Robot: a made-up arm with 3 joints. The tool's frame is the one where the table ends. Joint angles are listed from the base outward.
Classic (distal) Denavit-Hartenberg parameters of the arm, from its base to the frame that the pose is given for. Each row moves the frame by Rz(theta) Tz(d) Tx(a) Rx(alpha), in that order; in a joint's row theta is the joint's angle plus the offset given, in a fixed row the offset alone. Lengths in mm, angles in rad.
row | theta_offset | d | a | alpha
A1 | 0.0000 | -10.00 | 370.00 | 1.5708
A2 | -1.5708 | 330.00 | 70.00 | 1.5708
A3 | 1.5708 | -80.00 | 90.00 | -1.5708
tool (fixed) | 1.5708 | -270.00 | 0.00 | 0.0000
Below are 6 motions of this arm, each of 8 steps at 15 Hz.
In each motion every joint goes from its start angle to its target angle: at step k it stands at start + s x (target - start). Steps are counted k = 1, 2, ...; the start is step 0. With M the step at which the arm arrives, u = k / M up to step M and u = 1 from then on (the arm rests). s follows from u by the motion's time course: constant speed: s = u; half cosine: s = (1 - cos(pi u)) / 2; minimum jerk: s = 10 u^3 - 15 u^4 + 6 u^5.
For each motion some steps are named. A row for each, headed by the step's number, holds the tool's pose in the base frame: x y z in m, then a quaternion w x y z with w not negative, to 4 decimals.
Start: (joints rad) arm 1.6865 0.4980 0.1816
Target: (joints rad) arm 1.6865 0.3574 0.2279
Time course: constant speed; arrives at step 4
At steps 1, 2, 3, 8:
1: 0.3997 0.6338 -0.2586 0.6608 0.1081 -0.2219 0.7088
2: 0.4036 0.6247 -0.2644 0.6627 0.0912 -0.2150 0.7116
3: 0.4075 0.6153 -0.2699 0.6642 0.0744 -0.2080 0.7142
8: 0.4115 0.6059 -0.2749 0.6653 0.0575 -0.2010 0.7167

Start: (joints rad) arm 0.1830 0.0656 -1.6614
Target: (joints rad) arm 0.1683 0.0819 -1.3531
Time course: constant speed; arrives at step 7
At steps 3, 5, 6, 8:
3: 0.4662 0.0183 -0.1749 0.7161 0.6914 0.0350 0.0887
5: 0.4705 0.0070 -0.1974 0.7459 0.6594 0.0279 0.0901
6: 0.4728 0.0006 -0.2083 0.7602 0.6429 0.0243 0.0906
8: 0.4752 -0.0063 -0.2189 0.7742 0.6261 0.0208 0.0910

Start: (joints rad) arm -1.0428 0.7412 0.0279
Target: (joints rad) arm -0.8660 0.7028 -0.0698
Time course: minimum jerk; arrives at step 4
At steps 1, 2, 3, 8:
1: -0.0218 -0.7818 -0.2067 0.8115 -0.1838 -0.3100 -0.4600
2: 0.0411 -0.7748 -0.2137 0.8327 -0.1535 -0.3182 -0.4264
3: 0.1028 -0.7624 -0.2203 0.8520 -0.1227 -0.3246 -0.3919
8: 0.1186 -0.7583 -0.2220 0.8568 -0.1146 -0.3260 -0.3828

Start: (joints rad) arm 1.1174 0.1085 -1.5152
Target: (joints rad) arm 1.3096 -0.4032 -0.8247
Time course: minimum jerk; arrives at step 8
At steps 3, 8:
3: 0.2555 0.3726 -0.2354 0.6626 0.5057 0.3503 0.4271
8: 0.2685 0.2577 -0.3351 0.7608 0.1997 0.3846 0.4830

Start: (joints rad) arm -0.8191 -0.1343 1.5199
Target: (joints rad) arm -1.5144 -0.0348 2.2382
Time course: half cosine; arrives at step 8
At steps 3, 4, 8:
3: -0.2656 -0.6892 0.0460 0.5789 -0.6476 0.4064 -0.2835
4: -0.3348 -0.6412 0.0806 0.5109 -0.6594 0.4651 -0.2963
8: -0.4599 -0.4825 0.1549 0.3279 -0.6486 0.6234 -0.2884

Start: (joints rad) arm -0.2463 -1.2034 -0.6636
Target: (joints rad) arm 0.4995 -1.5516 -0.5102
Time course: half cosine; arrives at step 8
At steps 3, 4, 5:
3: 0.0557 -0.2483 -0.1753 0.7539 0.2451 0.5788 -0.1909
4: 0.0790 -0.2474 -0.1547 0.7492 0.1844 0.6213 -0.1367
5: 0.1050 -0.2444 -0.1332 0.7394 0.1193 0.6574 -0.0834

